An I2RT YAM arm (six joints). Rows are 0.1 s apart.
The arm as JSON. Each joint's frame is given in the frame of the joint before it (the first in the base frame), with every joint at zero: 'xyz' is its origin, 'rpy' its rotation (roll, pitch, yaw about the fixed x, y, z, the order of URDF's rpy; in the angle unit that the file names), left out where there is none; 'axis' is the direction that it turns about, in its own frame. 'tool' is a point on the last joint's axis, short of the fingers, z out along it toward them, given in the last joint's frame.
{
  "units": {
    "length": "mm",
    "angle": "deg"
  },
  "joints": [
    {
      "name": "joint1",
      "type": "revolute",
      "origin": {
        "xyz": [
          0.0,
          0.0,
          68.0
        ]
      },
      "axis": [
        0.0,
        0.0,
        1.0
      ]
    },
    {
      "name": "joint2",
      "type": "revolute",
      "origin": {
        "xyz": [
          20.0,
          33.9,
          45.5
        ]
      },
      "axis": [
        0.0,
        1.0,
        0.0
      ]
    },
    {
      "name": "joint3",
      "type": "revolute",
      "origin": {
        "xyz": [
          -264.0,
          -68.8,
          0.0
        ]
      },
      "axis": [
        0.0,
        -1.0,
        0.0
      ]
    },
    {
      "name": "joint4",
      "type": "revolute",
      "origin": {
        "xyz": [
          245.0,
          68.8,
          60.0
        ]
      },
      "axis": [
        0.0,
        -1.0,
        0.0
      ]
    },
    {
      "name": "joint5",
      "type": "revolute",
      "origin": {
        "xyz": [
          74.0,
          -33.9,
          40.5
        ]
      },
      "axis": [
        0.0,
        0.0,
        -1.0
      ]
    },
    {
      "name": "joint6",
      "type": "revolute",
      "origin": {
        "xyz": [
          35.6,
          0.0,
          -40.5
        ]
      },
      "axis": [
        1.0,
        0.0,
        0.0
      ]
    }
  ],
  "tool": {
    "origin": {
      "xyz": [
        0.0,
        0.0,
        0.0
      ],
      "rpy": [
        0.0,
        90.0,
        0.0
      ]
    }
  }
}
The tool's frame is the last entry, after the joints.
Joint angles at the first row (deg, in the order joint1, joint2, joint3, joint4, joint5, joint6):
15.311, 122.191, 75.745, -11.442, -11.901, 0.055
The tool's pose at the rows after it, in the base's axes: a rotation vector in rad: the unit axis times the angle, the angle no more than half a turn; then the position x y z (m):
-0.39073, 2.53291, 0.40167, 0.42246, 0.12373, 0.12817
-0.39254, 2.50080, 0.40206, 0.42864, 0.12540, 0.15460
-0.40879, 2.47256, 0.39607, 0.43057, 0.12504, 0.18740
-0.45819, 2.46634, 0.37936, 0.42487, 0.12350, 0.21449
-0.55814, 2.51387, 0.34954, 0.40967, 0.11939, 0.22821
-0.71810, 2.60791, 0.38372, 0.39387, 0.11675, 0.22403
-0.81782, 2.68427, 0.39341, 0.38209, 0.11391, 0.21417
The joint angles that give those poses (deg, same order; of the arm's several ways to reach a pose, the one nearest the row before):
15.289, 121.471, 79.244, -13.911, -12.907, 1.694
15.288, 119.852, 82.848, -17.344, -12.885, 1.606
15.179, 117.426, 86.695, -22.261, -12.885, 0.732
15.180, 114.759, 89.209, -27.791, -12.884, -1.584
15.180, 112.027, 89.537, -35.070, -12.907, -6.087
15.179, 111.525, 89.515, -43.899, -15.551, -12.273
15.180, 111.548, 88.249, -49.015, -16.119, -16.185

